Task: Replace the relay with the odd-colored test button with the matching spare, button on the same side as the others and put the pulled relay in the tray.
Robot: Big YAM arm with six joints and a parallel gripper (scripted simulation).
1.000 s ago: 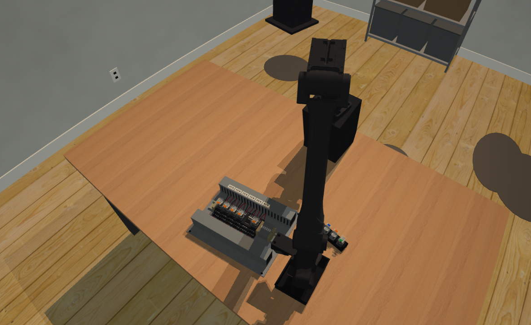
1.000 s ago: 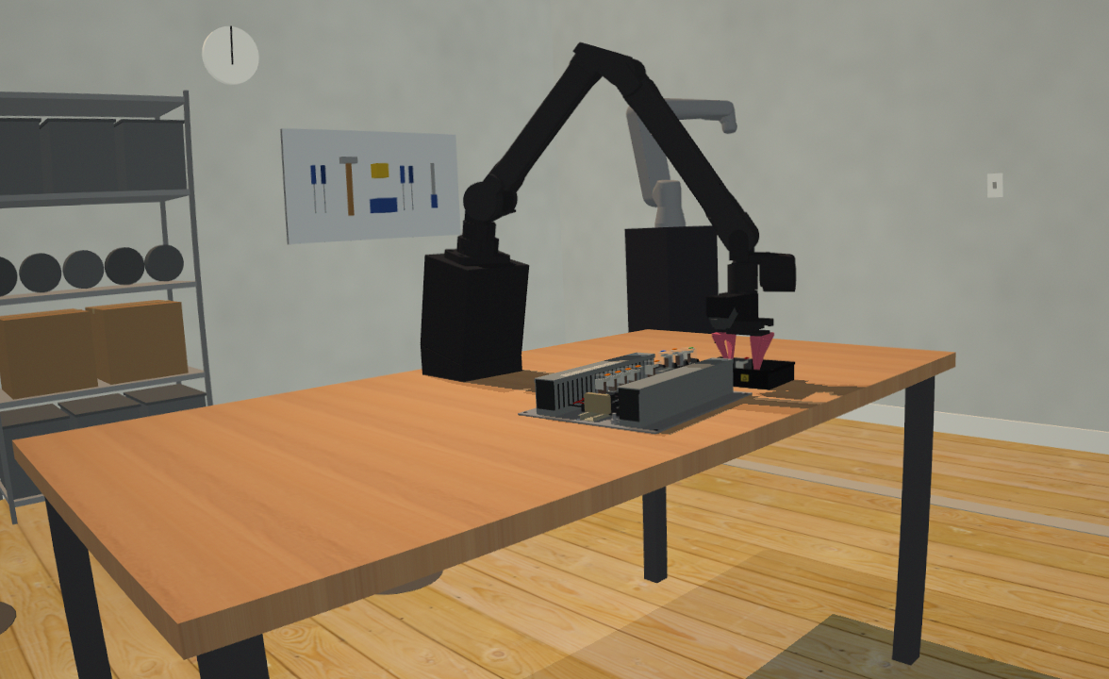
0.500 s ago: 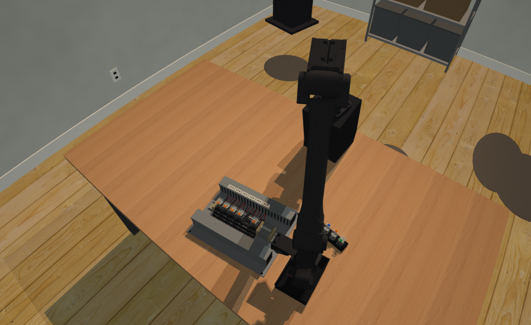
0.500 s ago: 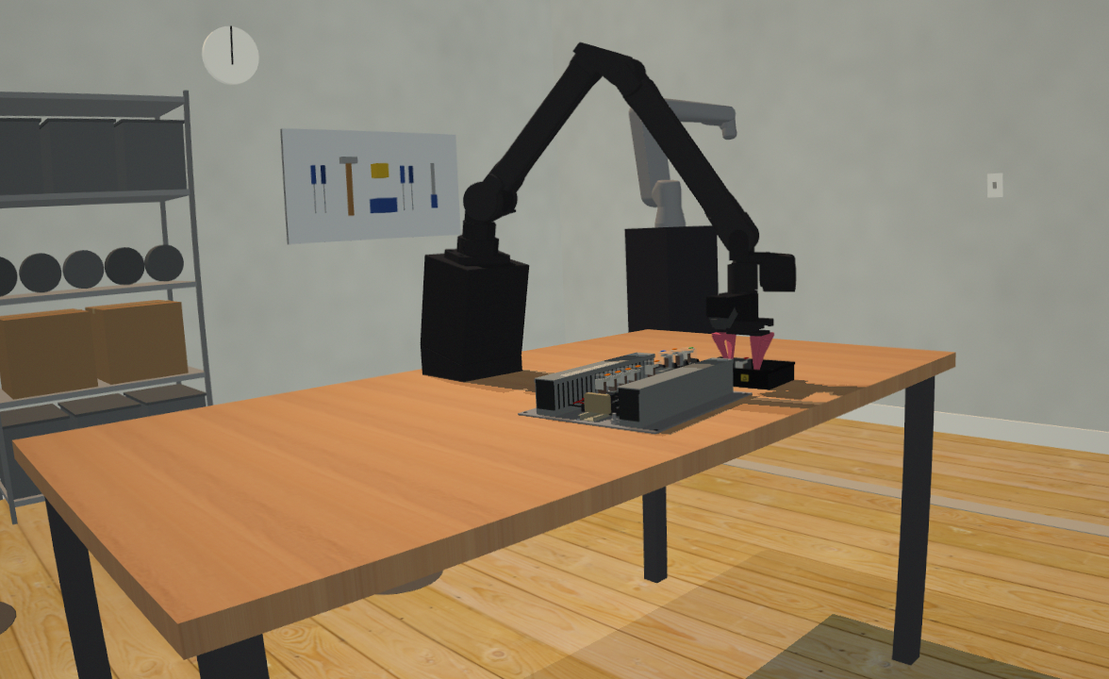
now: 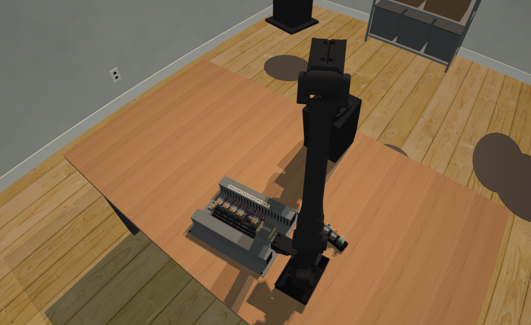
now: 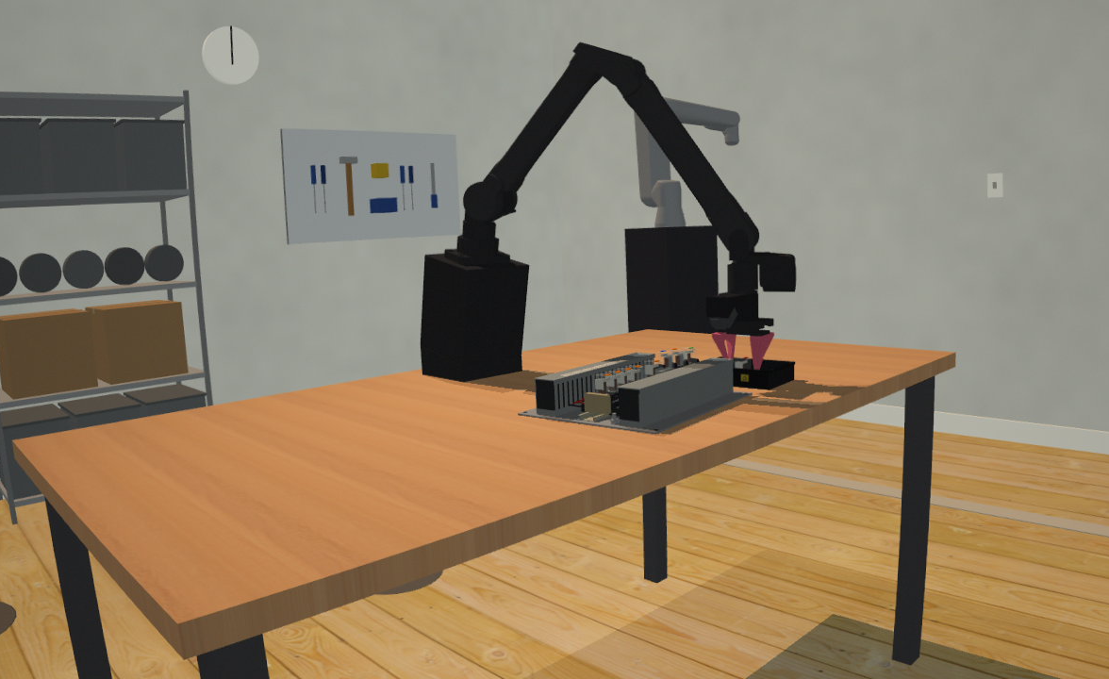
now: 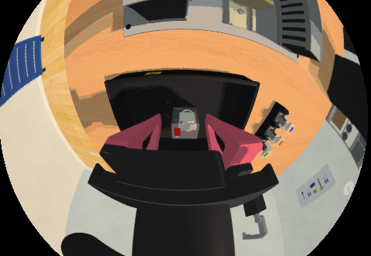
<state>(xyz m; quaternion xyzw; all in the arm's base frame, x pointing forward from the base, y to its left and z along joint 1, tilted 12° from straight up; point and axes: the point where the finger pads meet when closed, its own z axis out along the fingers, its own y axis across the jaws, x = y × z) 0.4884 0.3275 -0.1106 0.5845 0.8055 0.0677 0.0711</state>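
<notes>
Now: hand 10 mm above the black tray. The rest, counted from my hand: blue-button relay 170 mm behind, 50 mm to the right; green-button relay 170 mm behind, 10 mm to the left; black spare holder 170 mm behind, 20 mm to the right, 20 mm below.
</notes>
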